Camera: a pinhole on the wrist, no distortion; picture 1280 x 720 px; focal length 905.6 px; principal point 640.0 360.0 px. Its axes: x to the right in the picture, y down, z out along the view. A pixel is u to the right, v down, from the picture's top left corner.
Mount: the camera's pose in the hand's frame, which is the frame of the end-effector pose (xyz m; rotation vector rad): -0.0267 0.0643 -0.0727 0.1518 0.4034 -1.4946
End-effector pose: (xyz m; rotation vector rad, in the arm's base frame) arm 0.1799 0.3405 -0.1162 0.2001 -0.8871 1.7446
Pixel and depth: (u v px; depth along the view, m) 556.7 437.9 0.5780
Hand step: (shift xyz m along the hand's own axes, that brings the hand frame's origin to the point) 0.1175 -0.0801 0.4729
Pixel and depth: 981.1 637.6 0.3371
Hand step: 0.1346 -0.1617 0.1790
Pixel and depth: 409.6 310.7 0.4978
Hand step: 0.0266 0.0099 0.4360
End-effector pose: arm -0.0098 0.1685 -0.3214 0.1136 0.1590 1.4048
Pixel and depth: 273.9 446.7 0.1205
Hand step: 0.0036 0.0695 0.0541
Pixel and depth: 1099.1 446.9 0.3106
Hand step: 0.0584 -0.1871 0.1546
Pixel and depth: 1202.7 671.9 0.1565
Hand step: 0.0550 -0.0760 0.0298
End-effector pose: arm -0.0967 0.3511 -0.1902 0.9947 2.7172 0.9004
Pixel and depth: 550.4 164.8 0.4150
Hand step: -0.0466 -0.0469 0.3386
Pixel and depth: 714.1 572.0 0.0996
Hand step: 0.0131 0.0244 0.0131
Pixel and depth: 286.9 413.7 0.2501
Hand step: 0.0273 0.0710 0.1906
